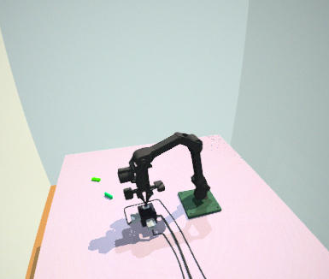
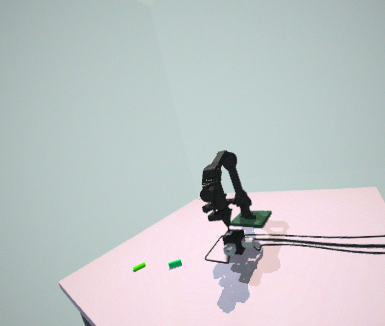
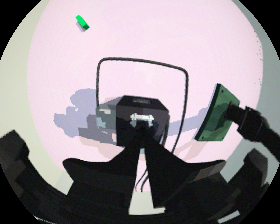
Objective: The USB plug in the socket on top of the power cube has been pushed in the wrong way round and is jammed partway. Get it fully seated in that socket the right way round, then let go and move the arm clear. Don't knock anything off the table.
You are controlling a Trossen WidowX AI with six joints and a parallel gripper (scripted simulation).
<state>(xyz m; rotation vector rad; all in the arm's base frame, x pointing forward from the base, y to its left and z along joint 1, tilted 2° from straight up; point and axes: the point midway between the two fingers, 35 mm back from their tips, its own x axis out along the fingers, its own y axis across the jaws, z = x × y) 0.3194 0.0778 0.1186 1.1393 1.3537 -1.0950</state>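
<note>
The USB plug lies 20 mm below my gripper tip. The rest, counted from my gripper tip: USB socket (40 mm below).
</note>
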